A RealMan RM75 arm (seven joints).
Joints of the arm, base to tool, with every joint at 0 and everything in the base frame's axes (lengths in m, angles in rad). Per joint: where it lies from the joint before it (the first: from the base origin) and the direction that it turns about. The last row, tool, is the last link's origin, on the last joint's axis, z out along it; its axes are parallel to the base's.
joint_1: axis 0 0 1 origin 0 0 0.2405
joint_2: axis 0 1 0 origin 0 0 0
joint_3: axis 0 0 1 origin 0 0 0.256
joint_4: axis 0 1 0 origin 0 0 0
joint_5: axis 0 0 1 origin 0 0 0.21
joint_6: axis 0 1 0 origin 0 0 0
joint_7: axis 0 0 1 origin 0 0 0.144
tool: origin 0 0 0
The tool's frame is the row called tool.
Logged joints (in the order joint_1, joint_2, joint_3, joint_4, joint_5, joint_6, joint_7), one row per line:
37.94 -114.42 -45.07 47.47 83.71 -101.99 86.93
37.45 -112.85 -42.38 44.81 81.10 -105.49 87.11
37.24 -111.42 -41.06 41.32 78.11 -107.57 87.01
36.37 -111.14 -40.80 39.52 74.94 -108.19 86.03
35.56 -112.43 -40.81 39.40 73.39 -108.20 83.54
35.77 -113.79 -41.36 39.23 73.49 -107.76 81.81
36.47 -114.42 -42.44 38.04 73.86 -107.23 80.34
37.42 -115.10 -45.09 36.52 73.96 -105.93 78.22
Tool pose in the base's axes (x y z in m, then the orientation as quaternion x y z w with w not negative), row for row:
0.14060 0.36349 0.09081 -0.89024 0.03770 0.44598 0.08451
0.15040 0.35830 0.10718 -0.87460 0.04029 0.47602 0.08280
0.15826 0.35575 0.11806 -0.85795 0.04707 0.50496 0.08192
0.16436 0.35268 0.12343 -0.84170 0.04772 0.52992 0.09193
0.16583 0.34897 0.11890 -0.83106 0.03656 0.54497 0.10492
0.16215 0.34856 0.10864 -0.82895 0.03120 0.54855 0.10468
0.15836 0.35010 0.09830 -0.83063 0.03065 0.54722 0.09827
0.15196 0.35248 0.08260 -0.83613 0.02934 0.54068 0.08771
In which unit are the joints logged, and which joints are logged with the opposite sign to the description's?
The joints are logged in degrees. Opposite sign: joint_2, joint_4, joint_5.
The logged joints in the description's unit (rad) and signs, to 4 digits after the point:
0.6622 1.9970 -0.7866 -0.8285 -1.4610 -1.7801 1.5172
0.6536 1.9696 -0.7397 -0.7821 -1.4155 -1.8411 1.5204
0.6500 1.9446 -0.7166 -0.7212 -1.3633 -1.8775 1.5186
0.6348 1.9398 -0.7121 -0.6898 -1.3079 -1.8883 1.5015
0.6206 1.9623 -0.7123 -0.6877 -1.2809 -1.8884 1.4580
0.6243 1.9860 -0.7219 -0.6847 -1.2826 -1.8808 1.4279
0.6365 1.9970 -0.7407 -0.6639 -1.2891 -1.8715 1.4022
0.6531 2.0089 -0.7870 -0.6374 -1.2908 -1.8488 1.3652

